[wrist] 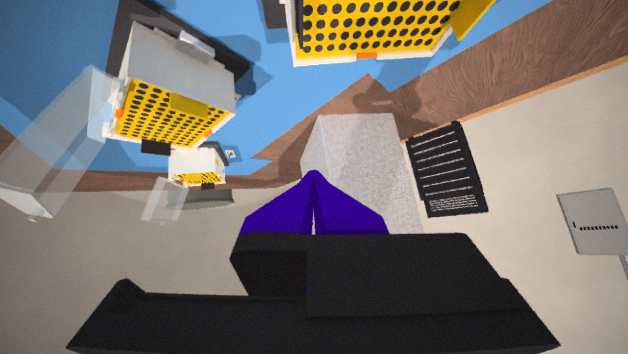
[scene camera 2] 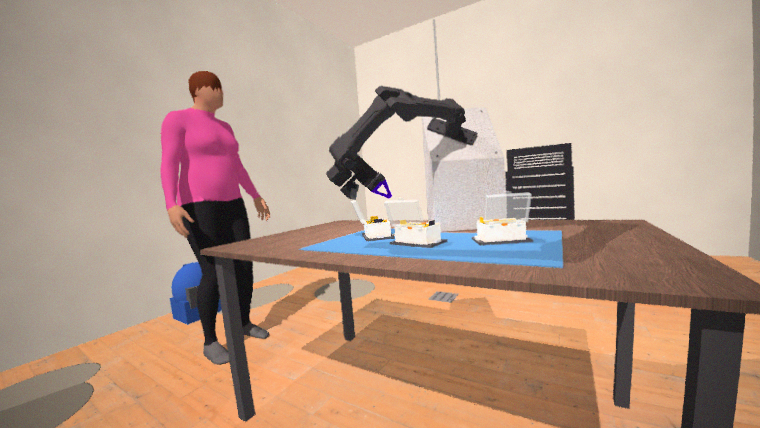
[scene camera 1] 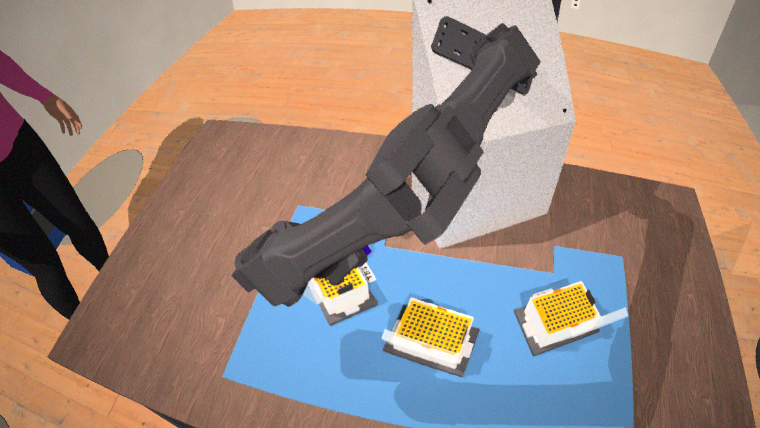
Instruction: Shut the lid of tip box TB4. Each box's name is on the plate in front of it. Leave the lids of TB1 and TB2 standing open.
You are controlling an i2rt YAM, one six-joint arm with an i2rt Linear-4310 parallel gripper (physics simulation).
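Frame: origin at the arm's base, x right, y ahead, z up, level; centimetres.
Seen in the pictures: gripper, fingertip midpoint: [wrist: 313, 177] [scene camera 2: 390, 197] [scene camera 1: 368, 252]; arm's base, origin of the base link: [scene camera 2: 451, 131] [scene camera 1: 485, 56].
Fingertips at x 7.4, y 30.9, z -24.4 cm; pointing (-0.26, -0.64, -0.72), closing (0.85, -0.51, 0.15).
Note:
Offsets run from my fingertips to a thing's top centre. "*": to the spot under its first point. Level surfaces: height alone.
The left tip box {dz -8.4, dx +7.0, dy +0.0 cm} [scene camera 1: 345, 304] [scene camera 2: 377, 229] [wrist: 367, 32] has a small plate {* dz -14.8, dx +3.9, dy -4.6 cm} [scene camera 1: 367, 272] that seems to read TB4. Its clear lid {* dz -4.2, dx +6.1, dy +9.3 cm} [scene camera 1: 312, 291] [scene camera 2: 357, 211] stands open, partly hidden by the arm in scene camera 1. The middle box {dz -7.6, dx -14.7, dy +3.4 cm} [scene camera 1: 433, 329] [scene camera 2: 417, 235] [wrist: 172, 117] and the right box {dz -8.4, dx -35.1, dy -11.7 cm} [scene camera 1: 566, 311] [scene camera 2: 499, 232] [wrist: 197, 165] also have open lids; their plates are not readable. My gripper [scene camera 1: 367, 249] [scene camera 2: 389, 196] [wrist: 313, 177] is shut and empty, with purple fingertips together, above and beside the left box. A dark wrist part is close to the top of that box's lid; contact cannot be told.
The boxes stand on a blue mat {dz -15.0 cm} [scene camera 1: 319, 366] [scene camera 2: 542, 255] on the brown table {dz -15.3 cm} [scene camera 1: 175, 212] [scene camera 2: 638, 255]. The middle box's lid {dz +0.3, dx -15.4, dy +10.1 cm} [scene camera 2: 404, 210] [wrist: 65, 135] and the right box's lid {* dz -4.0, dx -42.4, dy -6.2 cm} [scene camera 2: 514, 206] [wrist: 162, 202] stick up. A grey pedestal [scene camera 1: 510, 180] carries the arm. A person [scene camera 2: 204, 159] stands beyond the table's left side.

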